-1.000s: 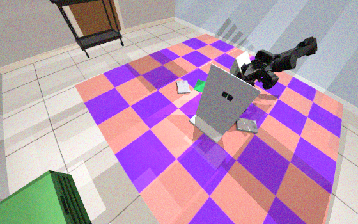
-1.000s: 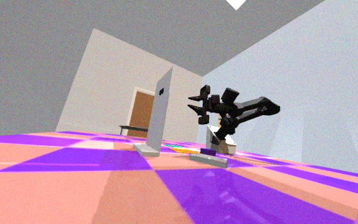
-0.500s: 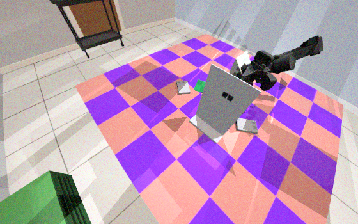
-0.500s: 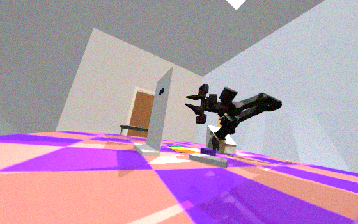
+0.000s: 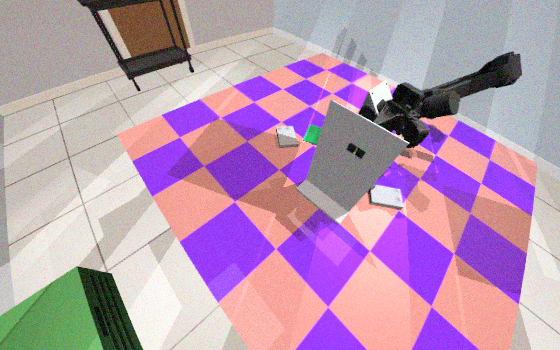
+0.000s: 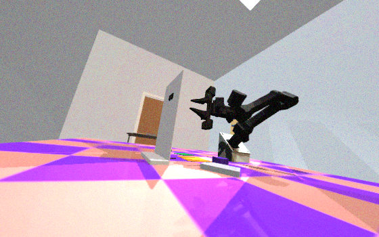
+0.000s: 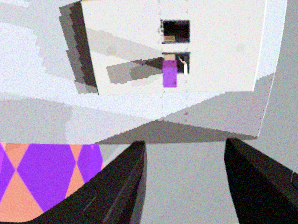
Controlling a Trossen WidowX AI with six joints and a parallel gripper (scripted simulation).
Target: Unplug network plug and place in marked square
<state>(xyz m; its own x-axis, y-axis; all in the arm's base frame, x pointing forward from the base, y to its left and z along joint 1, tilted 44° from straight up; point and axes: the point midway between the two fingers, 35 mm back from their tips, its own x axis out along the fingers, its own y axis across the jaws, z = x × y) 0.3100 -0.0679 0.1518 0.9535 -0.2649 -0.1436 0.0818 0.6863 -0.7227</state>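
Now: the network plug 80 mm ahead of my gripper tip. Also, from my gripper tip: orange marked square (90 mm behind, 40 mm to the right, 230 mm below); green square (120 mm behind, 200 mm to the right, 230 mm below); grey upright panel (100 mm ahead, 90 mm below).
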